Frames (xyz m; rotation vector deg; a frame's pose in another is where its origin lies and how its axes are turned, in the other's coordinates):
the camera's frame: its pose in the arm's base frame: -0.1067 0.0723 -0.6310 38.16 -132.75 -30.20
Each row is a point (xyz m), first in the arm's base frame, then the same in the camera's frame.
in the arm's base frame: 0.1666 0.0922 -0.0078
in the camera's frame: 0.1114 0.2564 -0.6208
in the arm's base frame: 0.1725 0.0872 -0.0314
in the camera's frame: 0.0991 0.2381 -0.6092
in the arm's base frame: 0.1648 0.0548 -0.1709
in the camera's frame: 0.0556 0.1417 -0.5124
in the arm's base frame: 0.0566 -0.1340 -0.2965
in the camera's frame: 0.1758 -0.0389 -0.3856
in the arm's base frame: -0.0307 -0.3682 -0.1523
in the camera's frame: 0.4394 -0.1201 -0.4707
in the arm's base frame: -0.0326 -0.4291 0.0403
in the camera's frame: 0.5693 -0.0663 -0.6157
